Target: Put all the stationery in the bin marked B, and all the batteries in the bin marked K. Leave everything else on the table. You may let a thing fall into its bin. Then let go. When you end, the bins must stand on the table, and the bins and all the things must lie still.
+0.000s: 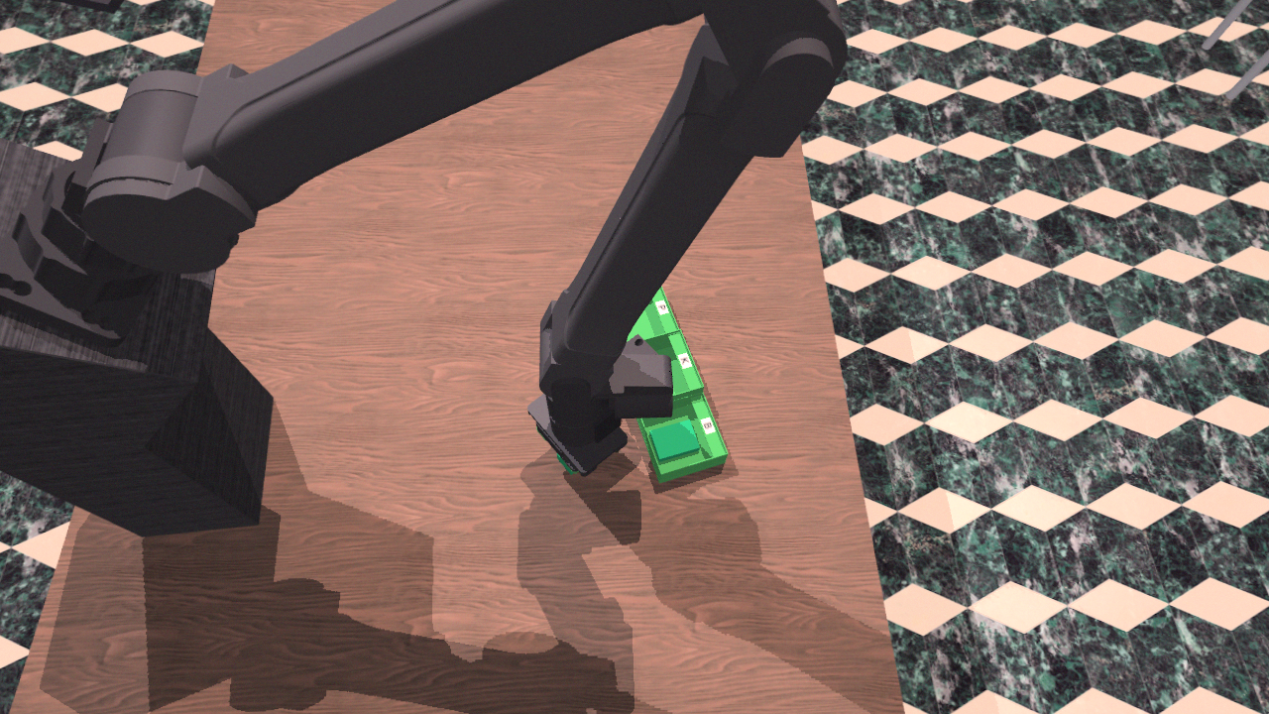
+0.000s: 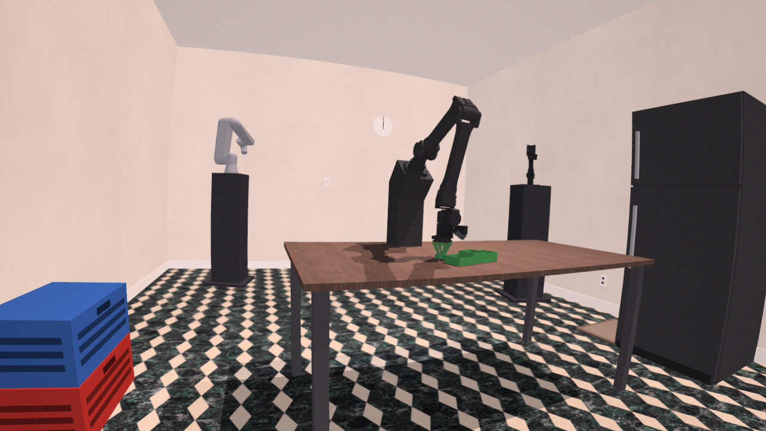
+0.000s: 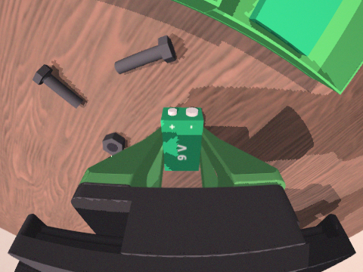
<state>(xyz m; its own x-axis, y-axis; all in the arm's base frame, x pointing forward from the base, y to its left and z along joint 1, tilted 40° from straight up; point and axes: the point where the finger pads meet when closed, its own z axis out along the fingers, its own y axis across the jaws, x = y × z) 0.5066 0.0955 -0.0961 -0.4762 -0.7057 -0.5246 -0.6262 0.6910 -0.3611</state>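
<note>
Right now the black nut is 50 mm behind my hand, 30 mm to the left of it and 10 mm below it. Round my hand: red cylindrical battery (70 mm ahead, 110 mm to the left); green 9V battery (10 mm ahead, 10 mm to the left); flat green pad (110 mm ahead, 40 mm to the left).
</note>
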